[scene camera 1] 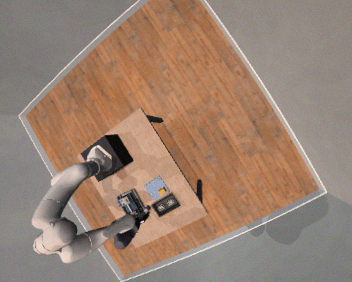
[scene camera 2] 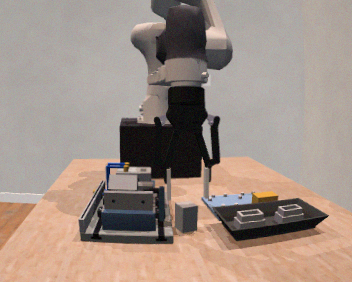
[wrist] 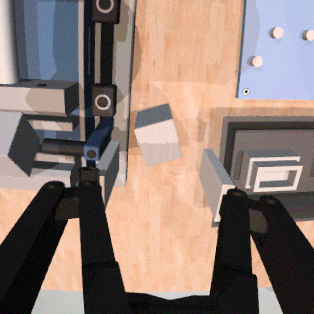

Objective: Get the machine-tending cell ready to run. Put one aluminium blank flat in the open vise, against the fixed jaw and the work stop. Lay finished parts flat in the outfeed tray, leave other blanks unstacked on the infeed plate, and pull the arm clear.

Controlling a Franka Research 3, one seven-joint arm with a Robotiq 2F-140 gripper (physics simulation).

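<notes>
My gripper point(scene camera 1: 145, 214) point(scene camera 2: 187, 192) point(wrist: 159, 158) is partly open and empty, above the table behind a grey blank point(scene camera 2: 186, 217) point(wrist: 159, 137). This blank stands upright on the table between the vise point(scene camera 1: 131, 202) point(scene camera 2: 129, 220) point(wrist: 50, 45) and the black outfeed tray point(scene camera 2: 270, 232) point(wrist: 228, 137), turned slightly. Another grey block point(scene camera 2: 123, 181) point(wrist: 11, 142) sits at the top of the vise jaws and looks tilted; its underside is hidden. Two finished parts with rectangular pockets point(scene camera 2: 249, 218) point(scene camera 2: 289, 213) lie in the tray. The blue infeed plate point(scene camera 2: 227, 201) point(wrist: 295, 75) has small pegs.
An orange block point(scene camera 1: 162, 190) point(scene camera 2: 265, 198) sits on the infeed plate beside the tray. The left finger is close to the vise's side in the wrist view, and the right finger is near the tray wall. A black pedestal point(scene camera 1: 120, 152) point(scene camera 2: 137, 150) stands at the back of the table.
</notes>
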